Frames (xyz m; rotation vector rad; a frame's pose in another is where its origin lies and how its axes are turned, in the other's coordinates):
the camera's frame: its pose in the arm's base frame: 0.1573 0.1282 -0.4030 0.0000 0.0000 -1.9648
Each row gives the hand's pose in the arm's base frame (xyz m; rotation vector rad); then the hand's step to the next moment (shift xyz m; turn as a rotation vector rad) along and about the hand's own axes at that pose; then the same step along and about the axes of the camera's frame.
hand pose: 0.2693 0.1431 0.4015 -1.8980 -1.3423 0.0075
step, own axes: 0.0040 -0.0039 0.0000 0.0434 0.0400 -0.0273
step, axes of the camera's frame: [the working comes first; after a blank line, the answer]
step, axes of the arm's base frame: -0.0013 0.0037 0.0040 0.0623 0.0135 0.0128

-0.0029 -0.0026 0.0040 -0.0364 0.0524 0.0128
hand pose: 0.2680 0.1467 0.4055 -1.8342 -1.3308 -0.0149
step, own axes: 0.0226 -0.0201 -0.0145 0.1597 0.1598 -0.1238
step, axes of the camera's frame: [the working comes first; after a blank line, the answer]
step, axes of the arm's base frame: 0.0004 0.0099 0.0320 0.2495 0.0340 0.0544

-0.0093 -0.0034 0.0320 -0.1272 0.2173 0.0544
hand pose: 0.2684 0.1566 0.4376 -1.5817 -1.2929 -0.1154
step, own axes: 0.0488 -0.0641 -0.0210 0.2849 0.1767 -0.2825
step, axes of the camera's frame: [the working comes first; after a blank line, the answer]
step, axes of the arm's base frame: -0.0182 0.0088 0.0808 0.3932 0.0017 0.1939

-0.0011 -0.0202 0.0808 -0.1525 0.3624 0.1939
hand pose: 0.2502 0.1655 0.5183 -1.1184 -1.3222 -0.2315
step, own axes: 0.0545 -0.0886 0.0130 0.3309 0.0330 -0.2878
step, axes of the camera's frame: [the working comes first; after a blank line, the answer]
step, axes of the arm's base frame: -0.0537 -0.0104 0.0894 0.3101 -0.0536 0.3072

0.0303 -0.0456 0.0894 -0.0696 0.3070 0.3072
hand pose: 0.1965 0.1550 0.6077 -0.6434 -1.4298 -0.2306
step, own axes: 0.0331 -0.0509 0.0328 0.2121 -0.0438 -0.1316
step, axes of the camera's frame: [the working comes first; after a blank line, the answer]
step, axes of the arm's base frame: -0.0489 -0.0161 0.0460 0.1207 -0.0586 0.2150

0.0337 -0.0389 0.0460 0.0077 0.1339 0.2150
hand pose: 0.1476 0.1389 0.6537 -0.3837 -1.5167 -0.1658
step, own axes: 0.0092 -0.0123 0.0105 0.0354 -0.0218 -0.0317
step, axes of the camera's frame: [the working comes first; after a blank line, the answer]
step, axes of the arm's base frame: -0.0135 -0.0066 0.0109 0.0243 -0.0266 0.0379

0.0113 -0.0100 0.0109 0.0152 0.0327 0.0379
